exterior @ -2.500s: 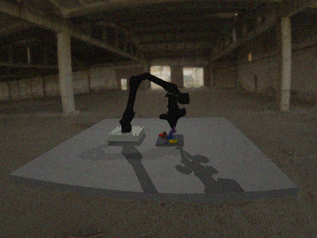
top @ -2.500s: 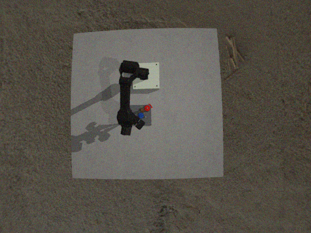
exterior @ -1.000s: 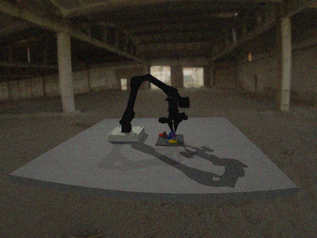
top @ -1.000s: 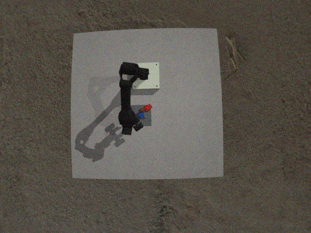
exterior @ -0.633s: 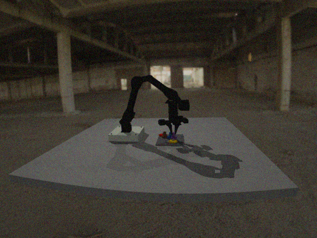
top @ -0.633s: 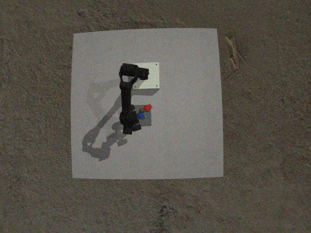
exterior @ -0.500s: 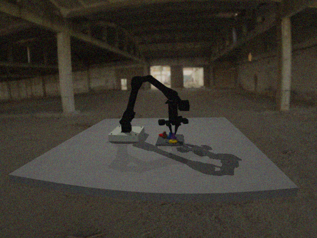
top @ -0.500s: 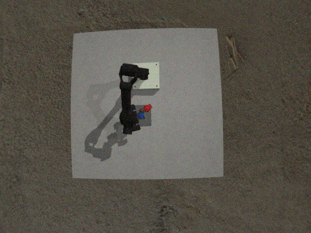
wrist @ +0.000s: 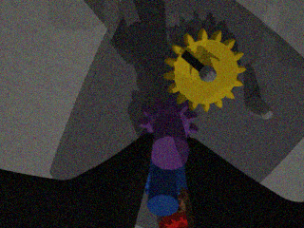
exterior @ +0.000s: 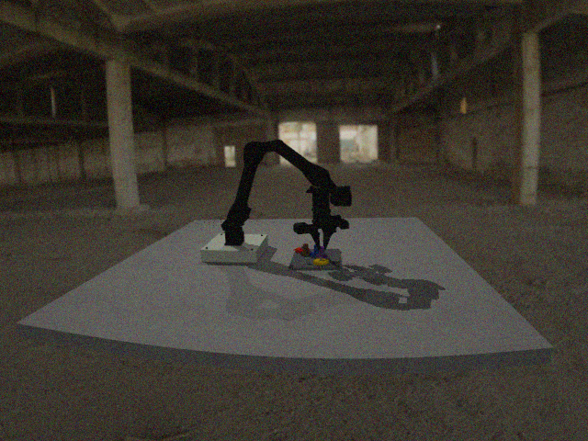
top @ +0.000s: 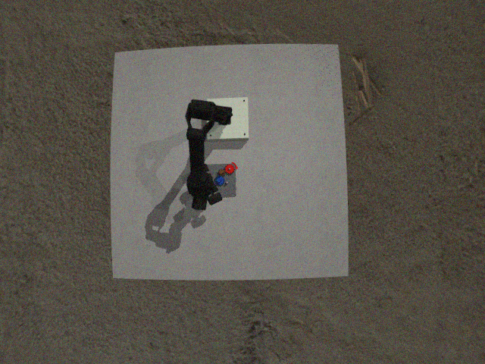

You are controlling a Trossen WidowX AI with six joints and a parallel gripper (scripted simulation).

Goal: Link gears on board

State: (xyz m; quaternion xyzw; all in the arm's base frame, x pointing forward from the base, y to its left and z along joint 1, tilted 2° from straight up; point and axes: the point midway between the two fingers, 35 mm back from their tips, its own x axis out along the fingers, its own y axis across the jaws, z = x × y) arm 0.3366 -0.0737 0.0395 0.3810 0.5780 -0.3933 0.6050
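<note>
Right now the purple gear is 10 mm below my gripper tip. The rest, counted from my gripper tip: brown gear: 60 mm behind, 50 mm to the left, 20 mm below; then yellow gear: 40 mm to the right, 30 mm below; then blue gear: 40 mm to the left, 20 mm below, 20 mm behind.
</note>
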